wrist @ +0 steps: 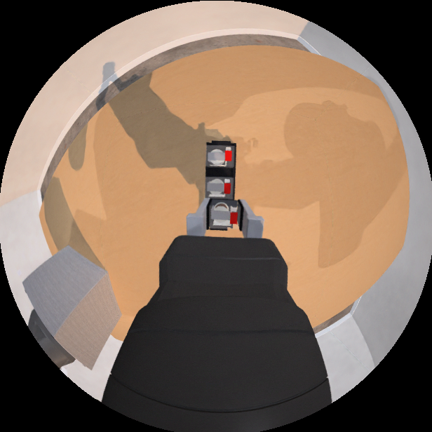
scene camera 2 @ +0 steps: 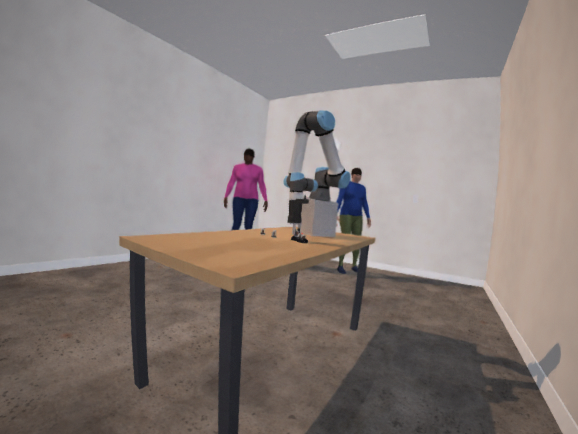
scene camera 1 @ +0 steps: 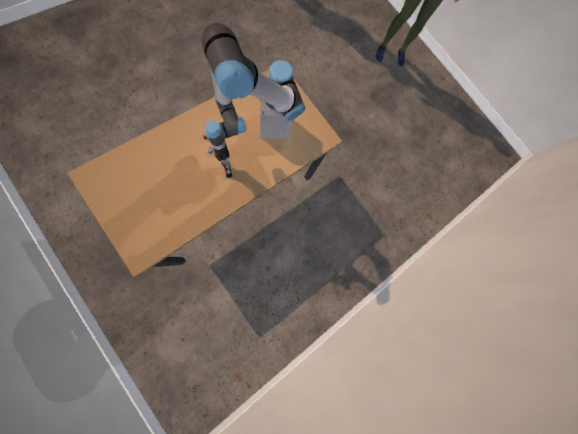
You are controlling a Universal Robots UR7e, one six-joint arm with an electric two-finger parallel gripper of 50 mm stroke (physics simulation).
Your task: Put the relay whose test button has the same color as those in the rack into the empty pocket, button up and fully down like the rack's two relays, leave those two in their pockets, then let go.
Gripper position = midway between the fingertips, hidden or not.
Observation:
In view: my gripper [wrist: 224, 208] and a red-button relay [wrist: 223, 213].

